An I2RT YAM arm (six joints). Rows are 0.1 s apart.
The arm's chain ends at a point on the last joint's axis. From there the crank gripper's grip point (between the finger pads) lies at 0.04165 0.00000 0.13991 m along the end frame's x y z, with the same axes.
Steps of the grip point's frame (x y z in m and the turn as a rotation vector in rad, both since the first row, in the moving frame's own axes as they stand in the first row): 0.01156 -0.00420 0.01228 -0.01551 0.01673 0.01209; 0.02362 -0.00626 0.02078 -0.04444 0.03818 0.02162; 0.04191 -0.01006 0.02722 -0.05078 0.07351 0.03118; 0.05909 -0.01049 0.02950 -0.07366 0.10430 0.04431; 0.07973 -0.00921 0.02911 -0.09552 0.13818 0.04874; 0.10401 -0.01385 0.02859 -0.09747 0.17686 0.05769; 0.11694 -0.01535 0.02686 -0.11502 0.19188 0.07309
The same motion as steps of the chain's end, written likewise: 0.00924 -0.00688 0.01302 -0.01551 0.01673 0.01209; 0.01839 -0.01340 0.02263 -0.04444 0.03818 0.02162; 0.03188 -0.01853 0.03087 -0.05078 0.07351 0.03118; 0.04504 -0.02277 0.03504 -0.07366 0.10430 0.04431; 0.06127 -0.02472 0.03690 -0.09552 0.13818 0.04874; 0.08056 -0.03013 0.03886 -0.09747 0.17686 0.05769; 0.09180 -0.03483 0.03844 -0.11502 0.19188 0.07309
